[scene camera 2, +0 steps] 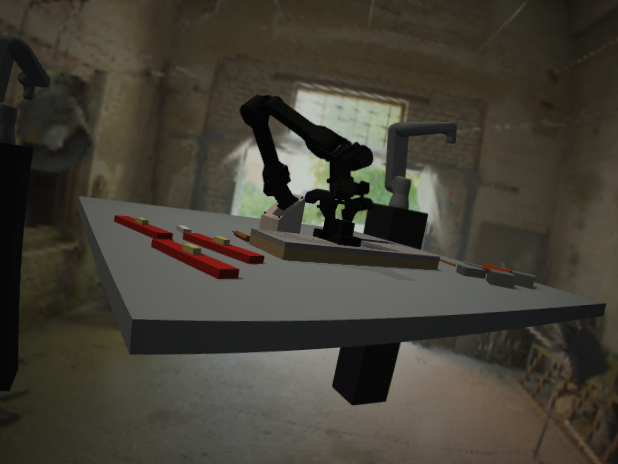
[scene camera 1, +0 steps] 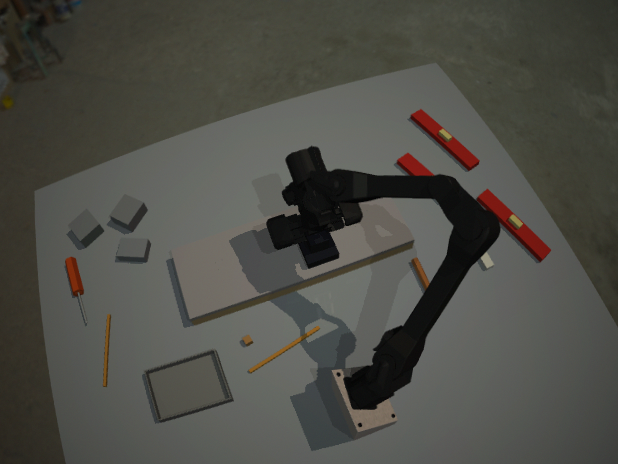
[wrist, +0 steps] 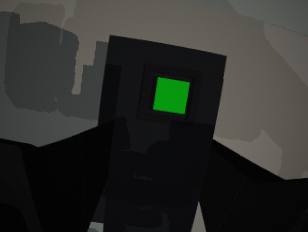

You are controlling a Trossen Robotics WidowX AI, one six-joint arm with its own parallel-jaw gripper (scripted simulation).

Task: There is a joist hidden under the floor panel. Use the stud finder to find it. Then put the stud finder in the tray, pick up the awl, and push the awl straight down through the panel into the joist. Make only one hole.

Labels:
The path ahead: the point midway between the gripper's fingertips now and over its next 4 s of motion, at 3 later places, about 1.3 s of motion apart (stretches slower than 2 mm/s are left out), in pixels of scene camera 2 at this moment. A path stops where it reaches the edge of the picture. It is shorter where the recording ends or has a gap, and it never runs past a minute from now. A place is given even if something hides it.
My gripper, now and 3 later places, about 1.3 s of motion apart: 339, 232; 295, 227; 298, 188; 397, 199

